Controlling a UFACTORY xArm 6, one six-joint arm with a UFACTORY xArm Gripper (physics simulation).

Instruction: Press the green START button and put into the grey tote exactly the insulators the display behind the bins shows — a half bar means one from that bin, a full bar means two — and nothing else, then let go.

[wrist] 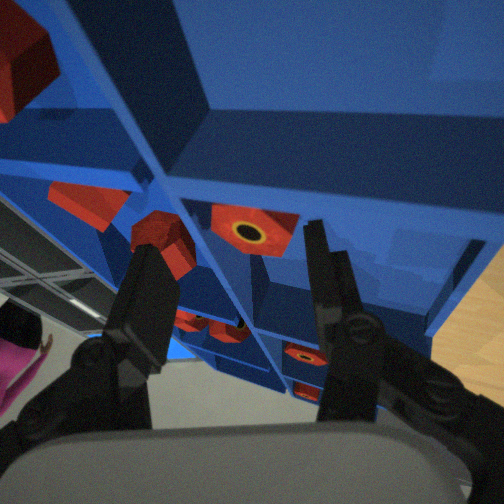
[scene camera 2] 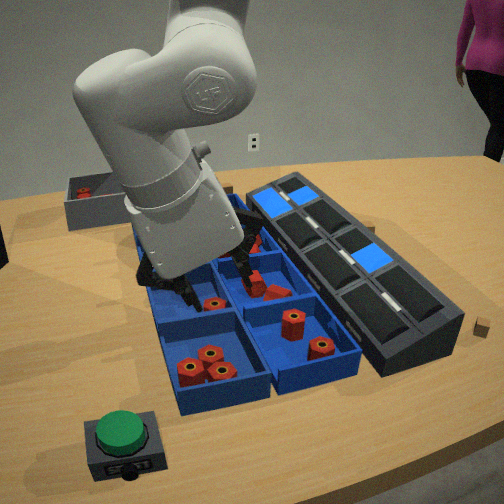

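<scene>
The blue bin rack (scene camera 2: 240,305) holds red hexagonal insulators in several compartments. My gripper (scene camera 2: 220,290) is open and low over the middle row, straddling a divider. One finger is beside a lying insulator (scene camera 2: 215,303) in the left-middle bin, the other beside an insulator (scene camera 2: 256,282) in the right-middle bin. In the wrist view the open gripper (wrist: 235,270) frames one insulator (wrist: 252,231). The grey tote (scene camera 2: 95,200) at the back left holds a red insulator (scene camera 2: 83,192). The display (scene camera 2: 350,265) shows two blue panels at the far end and one further forward. The green button (scene camera 2: 121,432) is at the front.
A person in a pink top (scene camera 2: 482,75) stands at the back right. A small wooden block (scene camera 2: 481,327) lies right of the display. The arm's body hides the rack's far compartments.
</scene>
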